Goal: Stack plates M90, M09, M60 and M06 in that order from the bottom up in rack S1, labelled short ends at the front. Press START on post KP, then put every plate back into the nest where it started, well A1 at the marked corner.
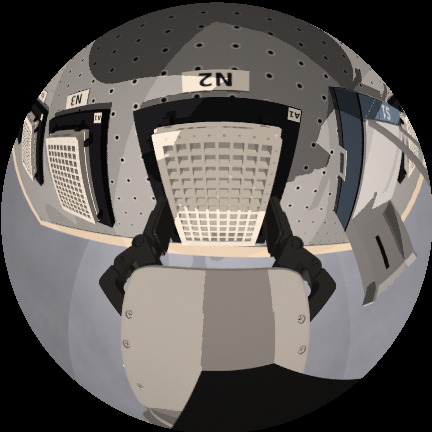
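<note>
A pale gridded plate (220, 172) sits in the black nest N2 (215, 106), whose A1 marker is at its upper right corner. No plate label is readable. My gripper (217, 206) has its two dark fingers against the long sides of this plate near its lower end, spread wide, and is shut on it. The finger contact faces are partly hidden. A second pale plate (69, 180) sits in nest N3 (103, 155) to the left. Rack S1 (353, 150), with a blue label, stands to the right. I cannot make out post KP.
Another plate (28, 146) in a dark nest shows at the far left, and part of one (411, 137) at the far right, behind rack S1. A grey slotted bracket (376, 235) stands at the lower right. The perforated deck ends at a pale wooden edge (75, 231).
</note>
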